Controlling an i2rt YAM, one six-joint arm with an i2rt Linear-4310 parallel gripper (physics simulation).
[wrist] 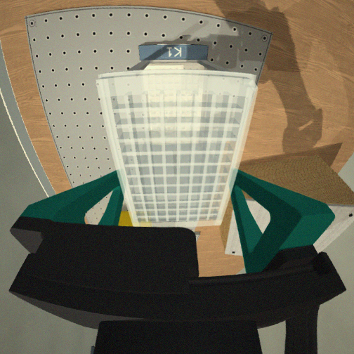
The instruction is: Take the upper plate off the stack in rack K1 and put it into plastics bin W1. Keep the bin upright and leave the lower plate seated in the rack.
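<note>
A clear, ribbed upper plate (176, 150) fills the middle of the wrist view. My gripper (176, 174) is shut on it, with a green finger against each long side. The plate is held above rack K1 (149, 52), whose blue label panel shows past the plate's far edge. A pale strip of the lower plate (172, 65) shows in the rack behind that edge; the rest is seen blurred through the held plate. I cannot make out a bin marked W1.
A grey perforated board (65, 65) lies under the rack on the wooden table (310, 60). At the right stands a block-like object (300, 175) with a brown textured top and whitish sides. A small yellow patch (128, 219) shows by the left finger. An arm-like shadow falls at the upper right.
</note>
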